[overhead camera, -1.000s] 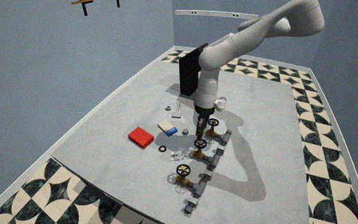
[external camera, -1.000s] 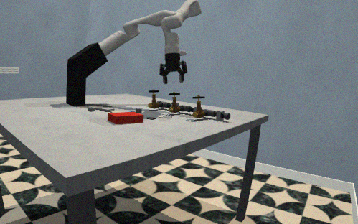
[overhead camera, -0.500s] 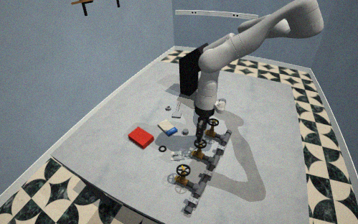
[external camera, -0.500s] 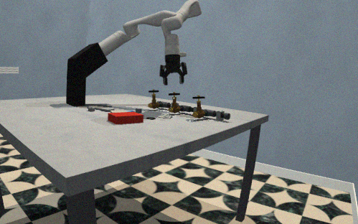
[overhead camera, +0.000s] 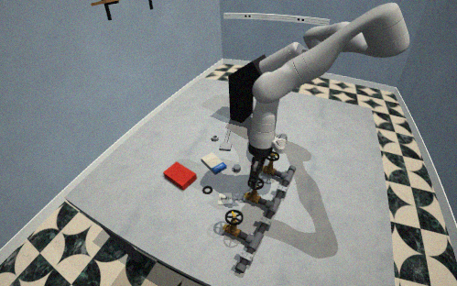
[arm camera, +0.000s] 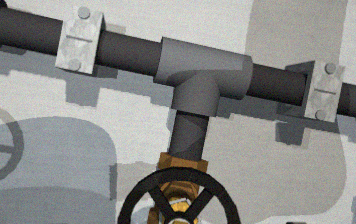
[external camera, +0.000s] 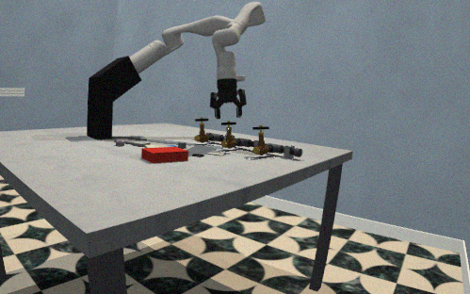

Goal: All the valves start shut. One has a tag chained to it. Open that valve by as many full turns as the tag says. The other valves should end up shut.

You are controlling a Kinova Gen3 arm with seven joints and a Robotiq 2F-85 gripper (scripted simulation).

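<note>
Now: hand 5 cm short of the white tag, 9 cm to the left of it and 12 cm above it. Also, from my hand: red box 7 cm ahead, 32 cm to the right, 11 cm below; small grey cylinder 10 cm behind, 14 cm to the right, 11 cm below; white-and-blue box 7 cm behind, 24 cm to the right, 12 cm below.
</note>
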